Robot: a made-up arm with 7 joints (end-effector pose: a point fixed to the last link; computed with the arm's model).
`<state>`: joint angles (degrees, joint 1 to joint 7).
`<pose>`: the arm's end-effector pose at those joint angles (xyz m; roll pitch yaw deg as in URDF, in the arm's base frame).
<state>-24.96 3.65 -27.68 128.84 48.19 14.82 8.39</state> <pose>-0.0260 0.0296 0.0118 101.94 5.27 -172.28</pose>
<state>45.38 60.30 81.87 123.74 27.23 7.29 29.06</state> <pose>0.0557 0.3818 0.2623 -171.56 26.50 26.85</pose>
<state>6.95 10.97 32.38 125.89 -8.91 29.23 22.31</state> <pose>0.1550 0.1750 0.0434 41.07 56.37 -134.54</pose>
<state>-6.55 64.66 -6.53 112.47 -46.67 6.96 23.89</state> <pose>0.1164 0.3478 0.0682 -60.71 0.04 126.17</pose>
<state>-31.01 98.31 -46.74 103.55 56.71 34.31 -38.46</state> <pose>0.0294 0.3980 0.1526 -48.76 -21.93 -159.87</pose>
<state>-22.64 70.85 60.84 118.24 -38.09 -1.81 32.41</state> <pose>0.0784 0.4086 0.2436 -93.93 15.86 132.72</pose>
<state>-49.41 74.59 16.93 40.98 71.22 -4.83 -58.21</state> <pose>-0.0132 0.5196 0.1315 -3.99 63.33 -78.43</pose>
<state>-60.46 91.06 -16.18 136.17 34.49 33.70 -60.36</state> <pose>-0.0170 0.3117 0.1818 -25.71 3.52 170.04</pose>
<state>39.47 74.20 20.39 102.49 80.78 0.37 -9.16</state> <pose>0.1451 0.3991 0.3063 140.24 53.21 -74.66</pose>
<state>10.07 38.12 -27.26 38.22 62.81 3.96 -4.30</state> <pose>0.1519 0.3137 -0.1089 25.48 -4.98 -123.07</pose>
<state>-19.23 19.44 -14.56 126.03 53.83 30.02 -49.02</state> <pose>0.0215 0.1168 0.0136 43.02 -5.87 -134.56</pose>
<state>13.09 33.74 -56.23 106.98 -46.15 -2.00 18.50</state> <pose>0.1344 0.1455 -0.0728 -34.27 20.58 90.75</pose>
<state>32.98 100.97 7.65 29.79 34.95 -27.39 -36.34</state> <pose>0.0454 0.5579 0.3408 132.45 47.70 23.61</pose>
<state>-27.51 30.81 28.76 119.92 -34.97 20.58 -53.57</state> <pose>0.0220 0.2572 -0.0039 -152.79 72.12 92.52</pose>
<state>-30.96 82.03 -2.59 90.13 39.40 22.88 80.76</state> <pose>0.0995 0.4315 0.1297 59.31 -33.73 131.55</pose>
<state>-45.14 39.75 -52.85 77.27 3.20 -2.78 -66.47</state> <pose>-0.2560 0.2131 -0.0268 -16.28 8.24 -174.86</pose>
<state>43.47 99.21 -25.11 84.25 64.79 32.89 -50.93</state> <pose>0.1436 0.4425 0.3366 29.47 62.02 -85.34</pose>
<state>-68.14 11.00 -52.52 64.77 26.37 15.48 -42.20</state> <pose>-0.3674 0.0175 0.0860 -28.63 -59.70 -139.29</pose>
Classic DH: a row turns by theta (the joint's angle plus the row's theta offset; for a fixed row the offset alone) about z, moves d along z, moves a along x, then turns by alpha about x. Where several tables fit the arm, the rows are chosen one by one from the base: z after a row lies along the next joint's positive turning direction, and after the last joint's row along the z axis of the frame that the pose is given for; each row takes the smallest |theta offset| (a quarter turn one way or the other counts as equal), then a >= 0, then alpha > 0; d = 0 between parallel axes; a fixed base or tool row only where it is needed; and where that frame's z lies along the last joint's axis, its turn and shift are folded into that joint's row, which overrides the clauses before.
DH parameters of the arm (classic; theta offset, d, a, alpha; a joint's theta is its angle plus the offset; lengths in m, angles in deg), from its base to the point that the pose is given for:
base (fixed): 0 0.283 0.017 90
joint 1: -90 -0.094 0.011 -90
joint 2: -90 -0.026 0.013 90
joint 3: 90 -0.346 0.015 90
joint 4: 0 0.012 -0.018 -90
joint 5: 0 -0.171 -0.011 -90
joint 6: -90 -0.025 0.019 90
joint 7: -61.66 -0.0128 0.0054 -120.15
tool (fixed): -41.86 0.0164 0 0

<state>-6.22 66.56 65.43 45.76 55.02 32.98 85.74</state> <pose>0.0400 0.5616 0.1835 86.98 39.17 -147.73</pose>
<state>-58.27 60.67 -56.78 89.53 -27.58 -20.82 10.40</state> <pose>-0.2459 0.3487 0.0844 50.23 -9.53 99.94</pose>
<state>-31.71 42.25 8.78 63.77 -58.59 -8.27 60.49</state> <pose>-0.0691 0.3724 -0.0640 6.22 -63.06 133.72</pose>
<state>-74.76 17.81 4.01 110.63 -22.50 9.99 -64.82</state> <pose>-0.2599 0.1379 0.0652 -41.09 38.49 -163.66</pose>
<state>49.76 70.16 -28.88 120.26 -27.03 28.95 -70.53</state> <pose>0.2552 0.3115 0.1969 171.94 23.13 39.14</pose>
